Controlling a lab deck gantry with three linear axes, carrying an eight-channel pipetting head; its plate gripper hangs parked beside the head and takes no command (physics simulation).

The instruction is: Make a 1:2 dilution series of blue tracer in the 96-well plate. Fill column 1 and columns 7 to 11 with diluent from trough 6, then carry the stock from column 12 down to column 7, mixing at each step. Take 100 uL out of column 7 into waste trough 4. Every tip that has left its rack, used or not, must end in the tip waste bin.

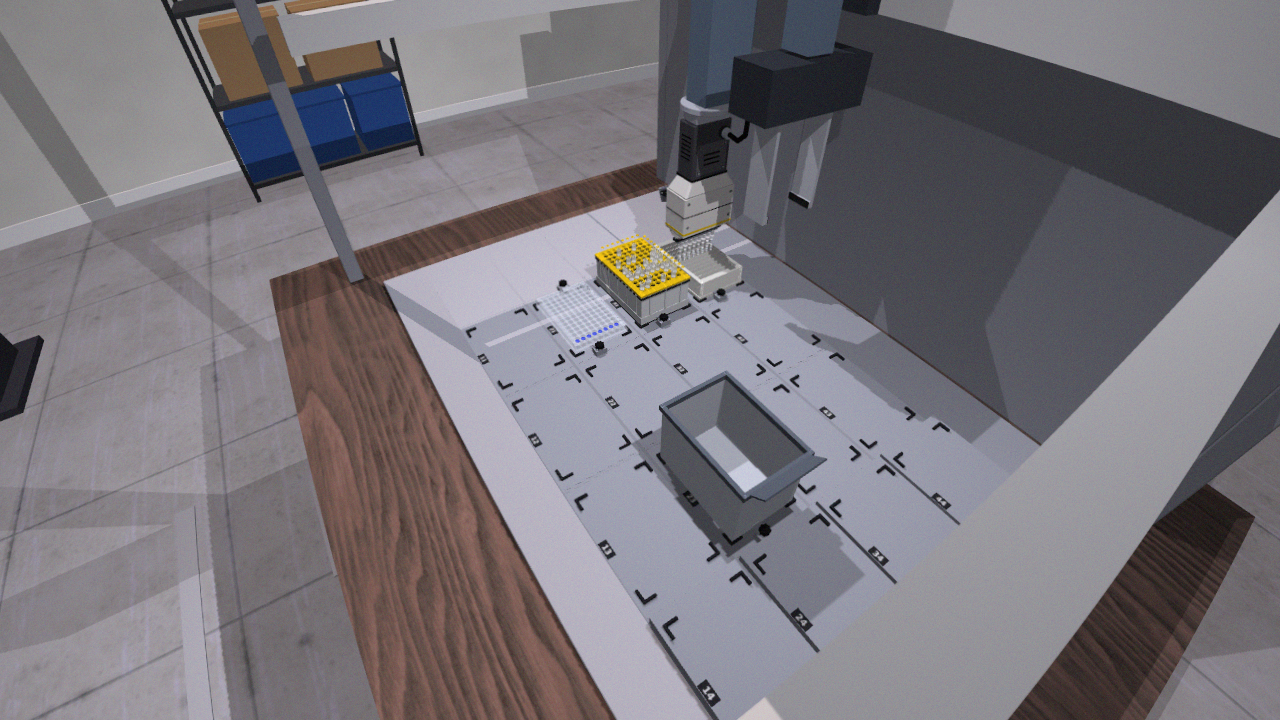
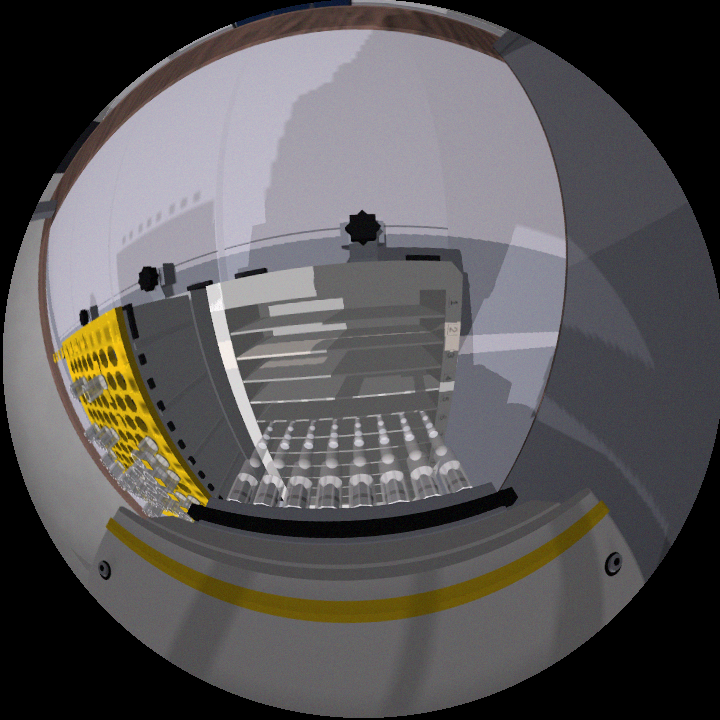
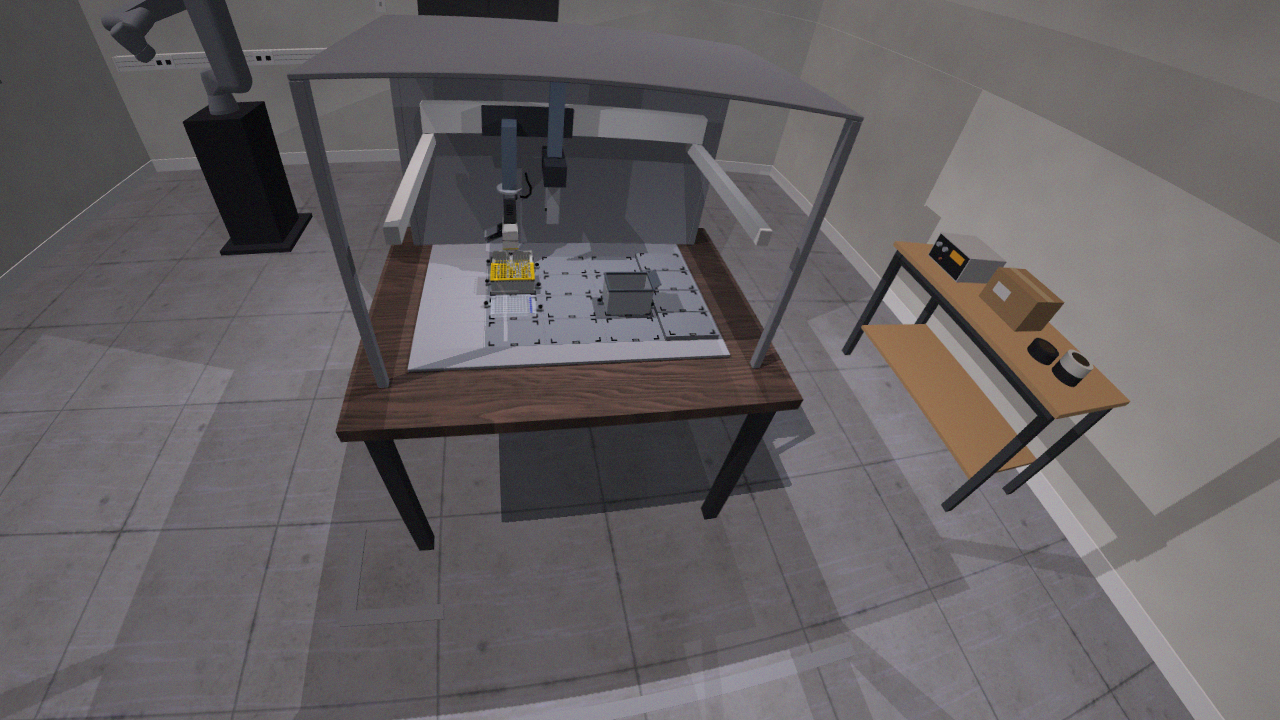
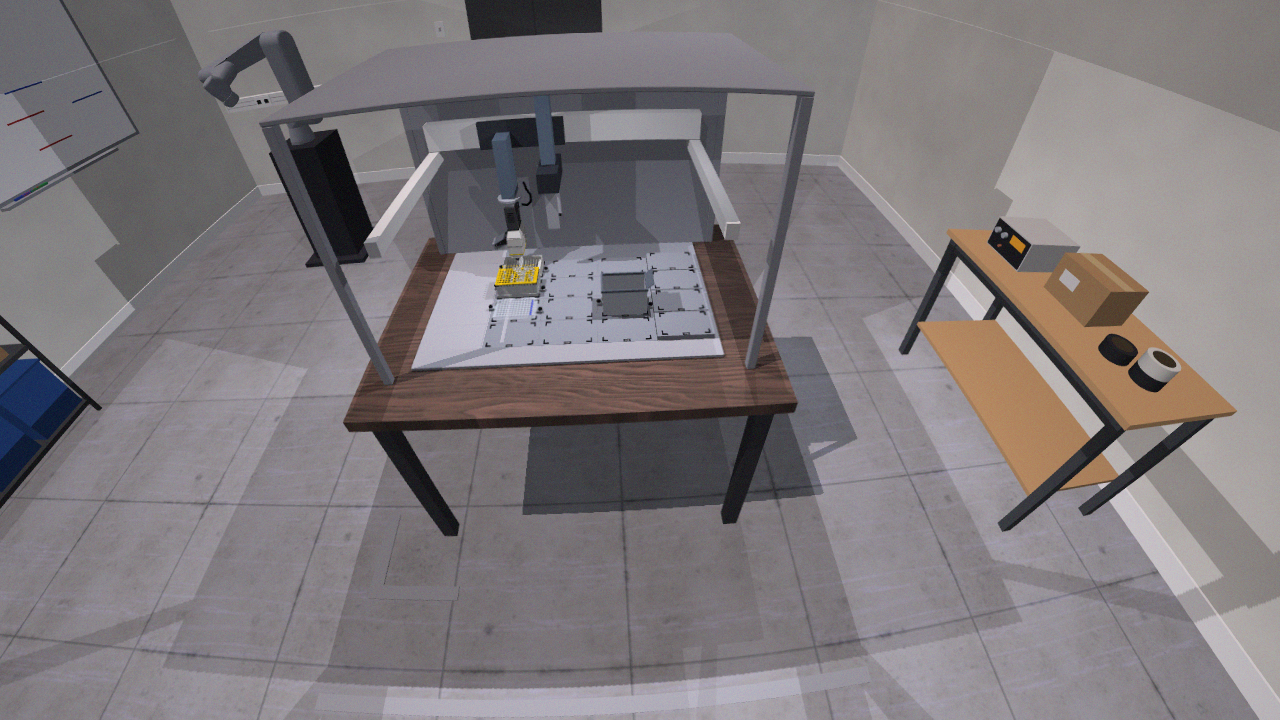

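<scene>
The pipetting head [image 1: 699, 207] [image 2: 355, 604] [image 3: 510, 234] [image 4: 515, 241] hangs low over the back of the pale trough block [image 1: 716, 284] [image 2: 389, 278]. A row of clear tips [image 2: 360, 486] is on it, lower ends near the compartment marked 6; whether they touch liquid is unclear. The yellow-topped tip rack [image 1: 662, 307] [image 2: 144, 402] [image 3: 512, 288] [image 4: 517, 290] still holds scattered tips. The 96-well plate [image 1: 565, 309] [image 3: 511, 305] has one blue column at its edge. The grey waste bin [image 1: 702, 474] [image 3: 629, 302] [image 4: 623, 302] stands apart. The parked gripper [image 1: 780, 210] is open and empty.
Black clamp knobs [image 1: 599, 346] [image 2: 362, 227] stand beside the labware. The dark back panel [image 1: 939, 250] rises behind the deck. Grey frame posts [image 3: 340, 241] [image 4: 331, 259] stand at the front corners. A side bench [image 3: 1011, 349] with a cardboard box stands at the right.
</scene>
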